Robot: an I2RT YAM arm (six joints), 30 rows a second.
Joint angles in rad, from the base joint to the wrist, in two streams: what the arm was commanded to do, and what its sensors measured. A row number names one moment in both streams.
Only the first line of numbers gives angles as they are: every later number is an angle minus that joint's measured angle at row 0.
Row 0, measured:
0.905 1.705 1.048 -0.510 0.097 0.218
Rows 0 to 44, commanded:
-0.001 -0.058 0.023 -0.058 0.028 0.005
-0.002 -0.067 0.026 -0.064 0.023 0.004
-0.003 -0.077 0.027 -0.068 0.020 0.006
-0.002 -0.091 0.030 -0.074 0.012 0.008
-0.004 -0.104 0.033 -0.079 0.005 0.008
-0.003 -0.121 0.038 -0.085 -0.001 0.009
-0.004 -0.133 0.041 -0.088 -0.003 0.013
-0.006 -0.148 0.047 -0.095 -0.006 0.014
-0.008 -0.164 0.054 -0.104 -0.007 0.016
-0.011 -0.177 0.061 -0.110 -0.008 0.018
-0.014 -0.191 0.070 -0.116 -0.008 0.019
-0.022 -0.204 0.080 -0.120 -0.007 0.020
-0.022 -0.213 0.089 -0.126 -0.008 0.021
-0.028 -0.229 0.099 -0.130 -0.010 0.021
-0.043 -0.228 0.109 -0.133 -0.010 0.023
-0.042 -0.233 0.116 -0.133 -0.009 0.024
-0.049 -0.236 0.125 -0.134 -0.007 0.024
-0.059 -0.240 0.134 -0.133 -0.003 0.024
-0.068 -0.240 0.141 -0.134 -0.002 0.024
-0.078 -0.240 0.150 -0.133 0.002 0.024
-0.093 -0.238 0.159 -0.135 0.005 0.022
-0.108 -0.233 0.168 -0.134 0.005 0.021
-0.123 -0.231 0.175 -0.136 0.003 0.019
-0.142 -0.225 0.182 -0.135 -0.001 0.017
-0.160 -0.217 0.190 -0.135 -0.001 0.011
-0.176 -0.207 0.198 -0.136 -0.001 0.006
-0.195 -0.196 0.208 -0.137 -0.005 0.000
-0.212 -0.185 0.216 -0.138 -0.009 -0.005
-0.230 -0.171 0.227 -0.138 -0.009 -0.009
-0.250 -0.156 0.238 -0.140 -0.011 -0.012
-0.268 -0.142 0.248 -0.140 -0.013 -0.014
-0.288 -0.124 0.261 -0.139 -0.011 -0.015
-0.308 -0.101 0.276 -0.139 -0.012 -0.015
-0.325 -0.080 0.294 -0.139 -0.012 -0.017
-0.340 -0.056 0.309 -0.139 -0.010 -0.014
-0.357 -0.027 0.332 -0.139 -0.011 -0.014
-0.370 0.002 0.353 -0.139 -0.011 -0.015
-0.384 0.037 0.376 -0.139 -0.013 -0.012
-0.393 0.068 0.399 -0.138 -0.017 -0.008
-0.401 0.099 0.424 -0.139 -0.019 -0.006
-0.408 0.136 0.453 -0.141 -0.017 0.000
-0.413 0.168 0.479 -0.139 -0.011 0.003
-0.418 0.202 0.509 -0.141 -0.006 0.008
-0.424 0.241 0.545 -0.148 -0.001 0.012
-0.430 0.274 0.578 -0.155 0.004 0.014
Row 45, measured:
-0.420 0.212 0.509 -0.131 -0.009 0.000
